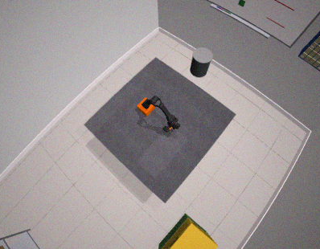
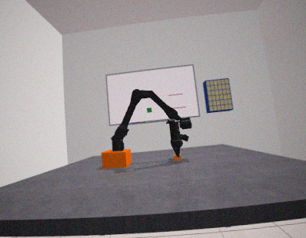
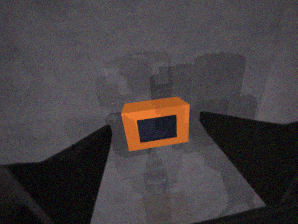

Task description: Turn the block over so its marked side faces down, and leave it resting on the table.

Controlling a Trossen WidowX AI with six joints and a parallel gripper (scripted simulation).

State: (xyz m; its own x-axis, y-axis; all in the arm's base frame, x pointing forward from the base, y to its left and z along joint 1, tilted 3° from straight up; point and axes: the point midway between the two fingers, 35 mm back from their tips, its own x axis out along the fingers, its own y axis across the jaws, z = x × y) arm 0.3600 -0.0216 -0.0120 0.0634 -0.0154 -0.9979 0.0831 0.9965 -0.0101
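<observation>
The block is right at my gripper tip.
</observation>
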